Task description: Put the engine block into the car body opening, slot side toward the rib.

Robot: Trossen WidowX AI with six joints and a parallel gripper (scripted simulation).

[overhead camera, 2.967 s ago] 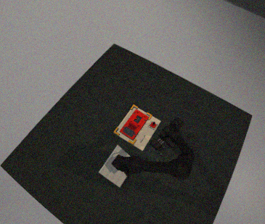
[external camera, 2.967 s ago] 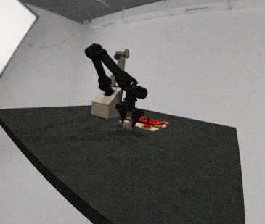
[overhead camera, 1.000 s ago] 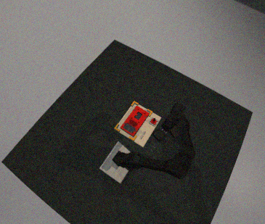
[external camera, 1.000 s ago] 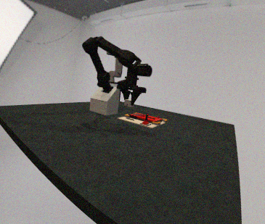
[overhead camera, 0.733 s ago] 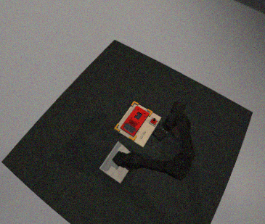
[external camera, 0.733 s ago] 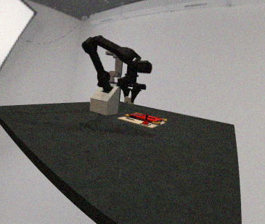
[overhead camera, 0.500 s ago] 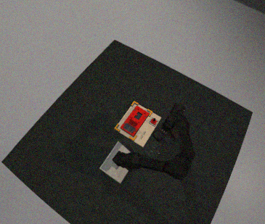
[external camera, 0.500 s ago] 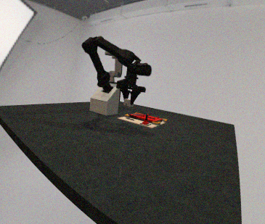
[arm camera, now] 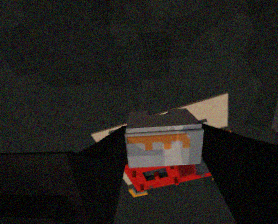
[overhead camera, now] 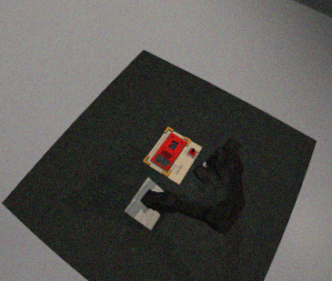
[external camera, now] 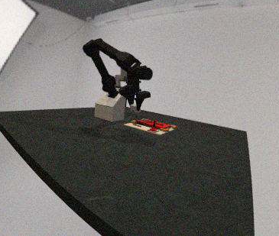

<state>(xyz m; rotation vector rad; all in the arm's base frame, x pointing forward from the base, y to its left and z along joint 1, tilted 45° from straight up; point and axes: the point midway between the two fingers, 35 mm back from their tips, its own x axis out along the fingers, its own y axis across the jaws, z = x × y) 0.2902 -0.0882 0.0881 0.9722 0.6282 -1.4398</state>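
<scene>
Now: the engine block right at my gripper tip.
</scene>
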